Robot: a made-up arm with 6 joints.
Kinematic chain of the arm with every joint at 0, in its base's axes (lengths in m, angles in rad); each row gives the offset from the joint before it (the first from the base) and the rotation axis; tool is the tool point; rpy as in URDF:
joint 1: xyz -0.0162 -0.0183 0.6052 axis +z
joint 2: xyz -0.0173 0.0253 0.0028 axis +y
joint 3: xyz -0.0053 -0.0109 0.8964 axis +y
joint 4: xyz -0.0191 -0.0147 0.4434 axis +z
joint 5: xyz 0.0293 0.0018 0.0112 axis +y
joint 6: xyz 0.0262 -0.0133 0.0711 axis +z
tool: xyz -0.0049 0.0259 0.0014 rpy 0 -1.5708 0
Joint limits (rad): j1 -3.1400..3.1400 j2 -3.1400..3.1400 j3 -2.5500..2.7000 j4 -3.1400..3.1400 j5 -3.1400..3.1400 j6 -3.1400..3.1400
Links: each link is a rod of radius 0.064 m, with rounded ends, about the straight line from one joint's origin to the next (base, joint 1, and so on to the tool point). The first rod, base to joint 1, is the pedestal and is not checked.
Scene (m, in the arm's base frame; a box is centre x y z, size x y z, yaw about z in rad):
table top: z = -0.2
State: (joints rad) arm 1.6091 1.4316 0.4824 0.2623 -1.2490 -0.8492
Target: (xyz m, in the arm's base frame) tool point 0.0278 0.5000 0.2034
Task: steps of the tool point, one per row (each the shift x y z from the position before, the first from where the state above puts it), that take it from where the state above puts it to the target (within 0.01 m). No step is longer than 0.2 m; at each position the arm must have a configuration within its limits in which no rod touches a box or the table.
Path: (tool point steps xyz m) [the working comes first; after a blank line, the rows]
Joints at the target: 1.4741 1.5894 2.3420 0.2419 -0.9694 -0.9173
Straight joint move there: clear.

1: 0.0269 -0.0539 -0.1612
2: 0.0248 -0.0938 -0.1391
3: 0.0205 -0.1256 -0.1063
4: 0.0149 -0.1464 -0.0659
5: 0.0088 -0.1545 -0.0212
6: 0.0033 -0.1490 0.0240
7: -0.0007 -0.1304 0.0657

